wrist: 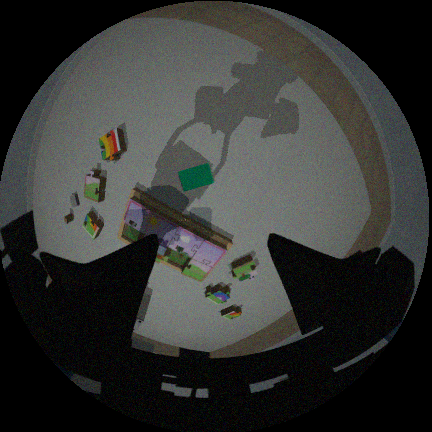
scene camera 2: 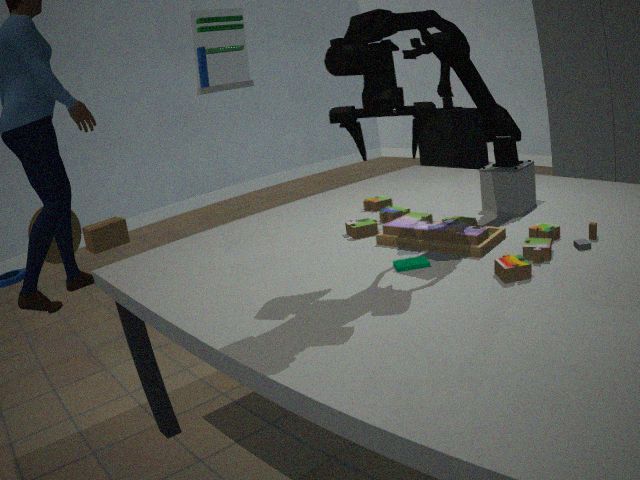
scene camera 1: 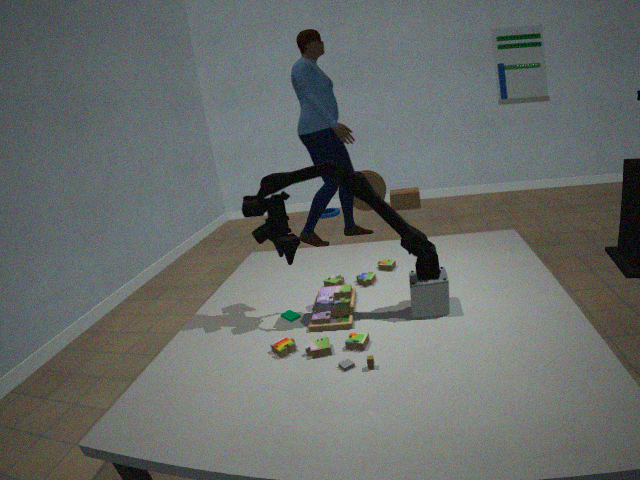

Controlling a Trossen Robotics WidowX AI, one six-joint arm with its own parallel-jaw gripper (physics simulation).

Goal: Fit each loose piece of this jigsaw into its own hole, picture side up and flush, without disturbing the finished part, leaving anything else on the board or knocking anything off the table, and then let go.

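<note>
The jigsaw board (scene camera 1: 331,326) (scene camera 2: 431,247) has a wooden rim and a partly filled picture of lilac sky and green ground. Loose pieces lie picture side up around it: a rainbow-striped piece (scene camera 1: 283,346) (scene camera 2: 512,268) (wrist: 112,144), a pink-green piece (scene camera 1: 319,347) (scene camera 2: 537,249) (wrist: 94,186) and a green-orange piece (scene camera 1: 357,341) (scene camera 2: 544,231) (wrist: 93,224) on one side. On the other lie a green piece (scene camera 1: 333,280) (scene camera 2: 361,227) (wrist: 244,268), a blue-green piece (scene camera 1: 366,279) (wrist: 218,294) and a red-green piece (scene camera 1: 386,265) (scene camera 2: 377,203) (wrist: 231,313). My gripper (scene camera 2: 390,157) (wrist: 213,239) is open and empty, high above the table.
A flat green block (scene camera 1: 290,315) (scene camera 2: 411,263) (wrist: 196,177) lies beside the board. A small grey block (scene camera 1: 346,365) (scene camera 2: 582,244) and a small brown block (scene camera 1: 370,362) (scene camera 2: 592,230) lie beyond the pieces. A person (scene camera 1: 316,108) stands behind the table.
</note>
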